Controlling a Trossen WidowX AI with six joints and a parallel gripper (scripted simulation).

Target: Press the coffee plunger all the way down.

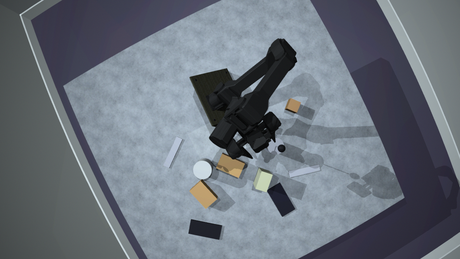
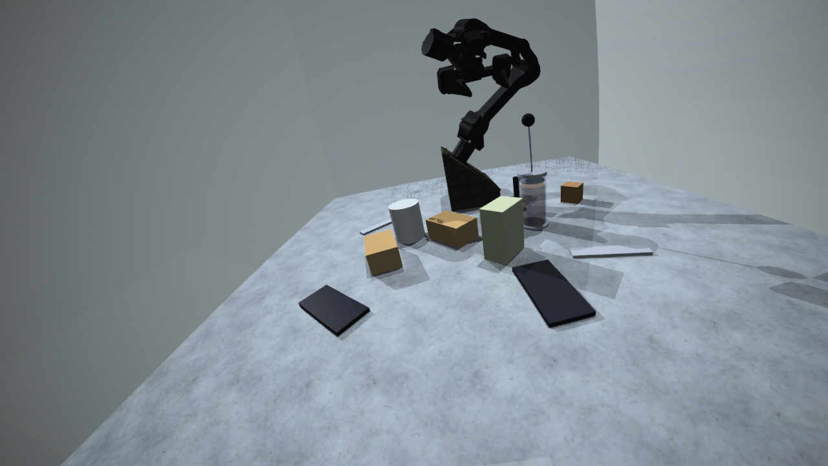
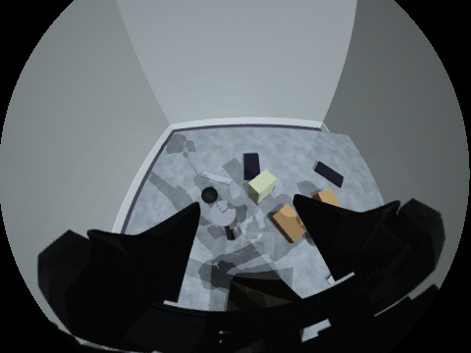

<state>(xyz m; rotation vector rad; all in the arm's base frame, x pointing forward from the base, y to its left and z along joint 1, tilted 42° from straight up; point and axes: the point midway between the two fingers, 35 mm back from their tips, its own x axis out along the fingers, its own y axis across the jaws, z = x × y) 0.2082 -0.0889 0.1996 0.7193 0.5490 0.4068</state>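
The coffee press lies 20 cm below my gripper tip, 6 cm to the left of it and 2 cm ahead of it. From my gripper tip the other things lie so: white cylinder (28 cm below, 25 cm to the right, 1 cm behind); tan cube (30 cm below, 24 cm to the left, 8 cm behind).
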